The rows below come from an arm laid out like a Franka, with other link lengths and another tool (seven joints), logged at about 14 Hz.
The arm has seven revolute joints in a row. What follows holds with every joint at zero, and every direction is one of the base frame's. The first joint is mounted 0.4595 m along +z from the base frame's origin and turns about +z. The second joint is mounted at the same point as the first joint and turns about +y. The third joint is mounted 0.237 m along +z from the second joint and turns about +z. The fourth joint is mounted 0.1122 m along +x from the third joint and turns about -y. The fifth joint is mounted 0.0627 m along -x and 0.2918 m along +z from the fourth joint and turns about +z. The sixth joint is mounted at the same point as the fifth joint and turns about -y. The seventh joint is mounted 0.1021 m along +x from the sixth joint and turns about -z. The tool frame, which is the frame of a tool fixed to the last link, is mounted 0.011 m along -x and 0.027 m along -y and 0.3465 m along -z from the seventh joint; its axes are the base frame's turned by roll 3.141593, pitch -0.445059 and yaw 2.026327 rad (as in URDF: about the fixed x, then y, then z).
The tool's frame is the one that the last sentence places.
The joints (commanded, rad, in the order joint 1, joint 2, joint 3, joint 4, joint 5, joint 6, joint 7), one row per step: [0.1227, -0.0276, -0.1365, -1.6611, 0.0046, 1.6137, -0.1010]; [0.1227, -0.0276, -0.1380, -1.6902, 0.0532, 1.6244, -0.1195]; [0.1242, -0.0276, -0.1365, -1.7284, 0.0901, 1.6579, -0.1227]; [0.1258, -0.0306, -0.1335, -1.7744, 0.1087, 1.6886, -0.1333]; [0.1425, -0.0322, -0.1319, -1.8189, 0.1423, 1.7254, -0.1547]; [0.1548, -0.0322, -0.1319, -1.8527, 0.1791, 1.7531, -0.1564]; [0.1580, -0.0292, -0.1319, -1.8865, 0.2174, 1.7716, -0.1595]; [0.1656, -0.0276, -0.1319, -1.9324, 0.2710, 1.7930, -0.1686]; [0.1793, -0.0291, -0.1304, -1.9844, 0.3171, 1.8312, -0.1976]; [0.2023, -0.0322, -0.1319, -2.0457, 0.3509, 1.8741, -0.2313]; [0.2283, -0.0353, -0.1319, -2.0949, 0.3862, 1.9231, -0.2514]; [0.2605, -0.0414, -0.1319, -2.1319, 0.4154, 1.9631, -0.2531]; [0.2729, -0.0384, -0.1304, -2.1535, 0.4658, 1.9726, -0.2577]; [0.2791, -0.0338, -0.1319, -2.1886, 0.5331, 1.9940, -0.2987]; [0.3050, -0.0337, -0.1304, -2.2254, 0.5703, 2.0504, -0.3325]
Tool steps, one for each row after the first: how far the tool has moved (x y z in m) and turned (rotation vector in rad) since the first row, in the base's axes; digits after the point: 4 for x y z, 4 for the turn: [-0.0046, 0.0158, -0.0110, 0.0493, 0.0171, 0.0130]; [-0.0049, 0.0296, -0.0228, 0.0858, 0.0209, 0.0129]; [-0.0088, 0.0377, -0.0362, 0.1047, 0.0324, 0.0220]; [-0.0108, 0.0568, -0.0489, 0.1377, 0.0373, 0.0508]; [-0.0135, 0.0740, -0.0586, 0.1726, 0.0433, 0.0522]; [-0.0199, 0.0870, -0.0698, 0.2086, 0.0607, 0.0440]; [-0.0299, 0.1063, -0.0833, 0.2586, 0.0851, 0.0380]; [-0.0367, 0.1251, -0.0964, 0.3002, 0.0940, 0.0551]; [-0.0468, 0.1415, -0.1124, 0.3281, 0.1060, 0.0818]; [-0.0516, 0.1593, -0.1236, 0.3539, 0.1030, 0.0970]; [-0.0562, 0.1781, -0.1298, 0.3729, 0.0991, 0.1047]; [-0.0643, 0.1958, -0.1341, 0.4135, 0.1146, 0.0923]; [-0.0713, 0.2115, -0.1416, 0.4677, 0.1222, 0.0900]; [-0.0710, 0.2255, -0.1498, 0.4862, 0.1005, 0.1083]
